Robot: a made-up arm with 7 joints. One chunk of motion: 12 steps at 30 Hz.
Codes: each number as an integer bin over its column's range. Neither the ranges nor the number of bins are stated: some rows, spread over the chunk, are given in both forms.
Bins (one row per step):
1: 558 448 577 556 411 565
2: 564 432 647 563 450 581
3: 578 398 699 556 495 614
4: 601 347 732 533 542 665
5: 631 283 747 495 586 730
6: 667 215 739 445 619 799
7: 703 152 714 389 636 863
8: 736 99 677 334 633 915
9: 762 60 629 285 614 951
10: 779 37 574 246 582 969
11: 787 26 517 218 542 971
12: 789 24 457 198 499 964
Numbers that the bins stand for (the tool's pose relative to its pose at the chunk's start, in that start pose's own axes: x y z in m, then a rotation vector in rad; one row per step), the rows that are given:
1: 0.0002 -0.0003 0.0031 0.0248 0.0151 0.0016
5: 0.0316 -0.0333 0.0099 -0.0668 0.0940 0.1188
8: 0.0768 -0.0702 0.0071 -0.3085 0.1151 0.2503
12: 0.0996 -0.0852 -0.0017 -0.5127 0.0548 0.2851
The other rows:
2: 0.0028 -0.0035 0.0059 0.0353 0.0327 0.0129
3: 0.0088 -0.0103 0.0080 0.0248 0.0530 0.0364
4: 0.0187 -0.0205 0.0093 -0.0097 0.0741 0.0726
6: 0.0471 -0.0470 0.0096 -0.1418 0.1088 0.1679
7: 0.0626 -0.0596 0.0086 -0.2259 0.1165 0.2133
9: 0.0880 -0.0780 0.0052 -0.3821 0.1066 0.2759
10: 0.0953 -0.0826 0.0030 -0.4406 0.0922 0.2887
11: 0.0987 -0.0848 0.0007 -0.4827 0.0741 0.2901

